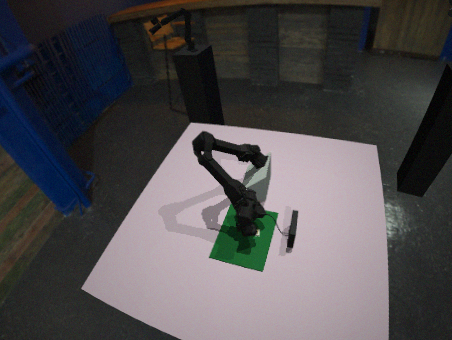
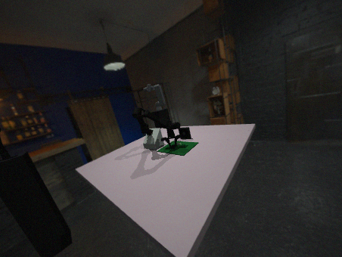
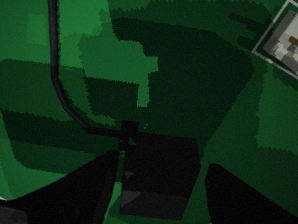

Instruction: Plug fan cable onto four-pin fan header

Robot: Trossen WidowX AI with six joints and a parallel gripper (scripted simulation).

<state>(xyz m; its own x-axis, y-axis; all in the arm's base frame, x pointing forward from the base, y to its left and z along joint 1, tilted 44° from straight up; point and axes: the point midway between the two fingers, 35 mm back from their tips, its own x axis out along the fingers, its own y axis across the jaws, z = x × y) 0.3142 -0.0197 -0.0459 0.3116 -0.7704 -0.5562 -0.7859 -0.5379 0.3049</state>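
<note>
Right now my gripper tip is 30 mm short of the green board, 30 mm to the right of it and 20 mm above it. Round my gripper tip: fan plug (10 mm to the right); white four-pin fan header (80 mm to the left, 10 mm below); black fan (40 mm behind, 220 mm to the left, 50 mm above).
</note>
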